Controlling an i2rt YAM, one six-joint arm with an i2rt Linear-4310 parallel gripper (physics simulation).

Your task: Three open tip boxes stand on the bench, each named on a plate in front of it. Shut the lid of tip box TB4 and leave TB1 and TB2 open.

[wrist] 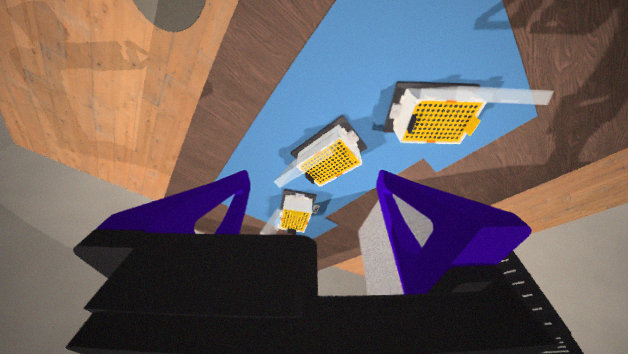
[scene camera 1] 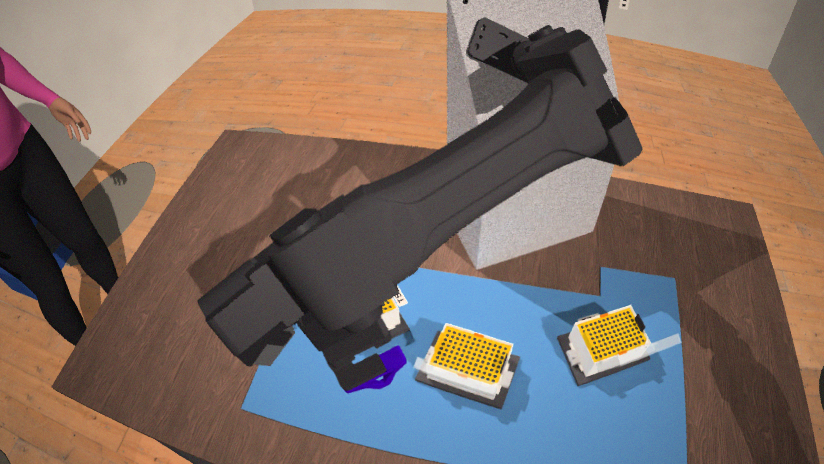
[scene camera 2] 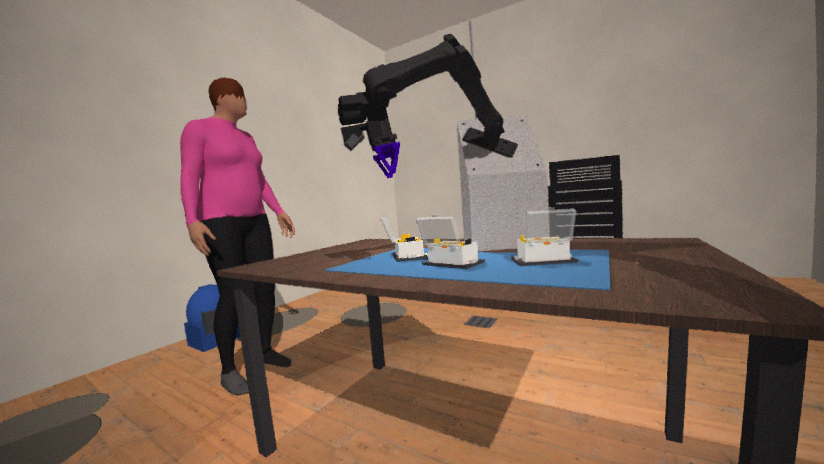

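Tip box TB4 is the leftmost box in scene camera 1, mostly hidden behind the arm; its plate partly shows. Its clear lid stands open. The middle box and the right box are also open; I cannot read which is TB1 or TB2. My gripper is open and empty, its purple fingers wide apart, pointing down high above the bench on the TB4 side.
The boxes stand on a blue mat on the brown bench. The arm reaches over from a grey pedestal. A person stands beyond the bench's left side.
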